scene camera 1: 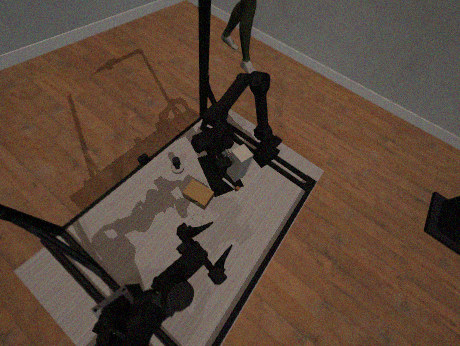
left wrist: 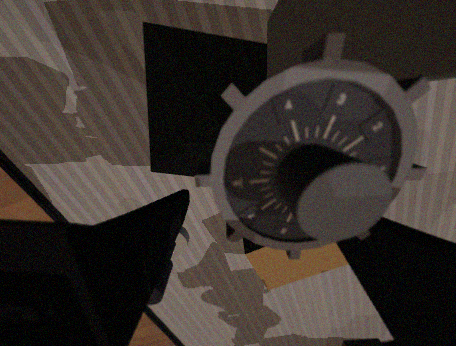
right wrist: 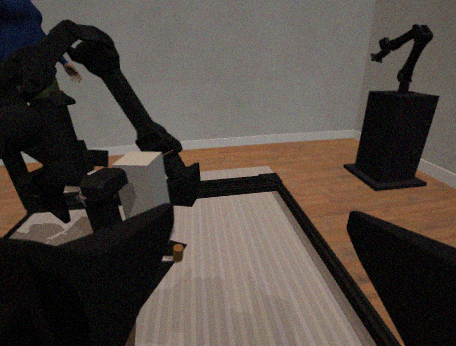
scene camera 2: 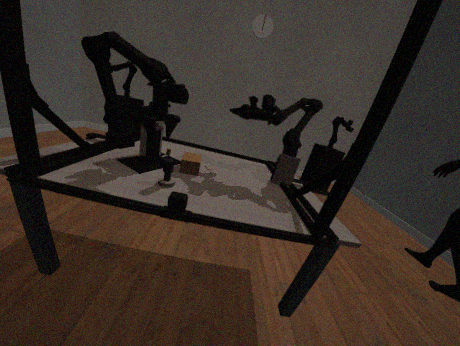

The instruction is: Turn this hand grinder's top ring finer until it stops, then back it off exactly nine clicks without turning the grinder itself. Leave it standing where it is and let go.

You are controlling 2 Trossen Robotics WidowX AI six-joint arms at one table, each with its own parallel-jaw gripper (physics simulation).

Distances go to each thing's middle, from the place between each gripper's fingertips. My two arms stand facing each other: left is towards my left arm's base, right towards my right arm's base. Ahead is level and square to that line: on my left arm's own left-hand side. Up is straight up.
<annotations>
The tan box (left wrist: 274, 268) lies 260 mm below my right hand, 210 mm behind it and 120 mm to the left of it. Round my right hand: tall pale block (left wrist: 403, 46): 340 mm to the left, 190 mm below, 160 mm behind; then dark base plate (scene camera 1: 207, 163): 290 mm to the left, 290 mm below, 230 mm behind; then small dark knob on base (left wrist: 181, 242): 390 mm behind, 250 mm below, 160 mm to the left.
I see my left gripper 2 cm short of the dark base plate, 3 cm to the right of it and 11 cm above it. Round my left hand: tan box 3 cm ahead, 14 cm to the right, 8 cm below; tall pale block 9 cm ahead, 8 cm to the left, 1 cm below; small dark knob on base 15 cm behind, 10 cm to the right, 7 cm below.
</annotations>
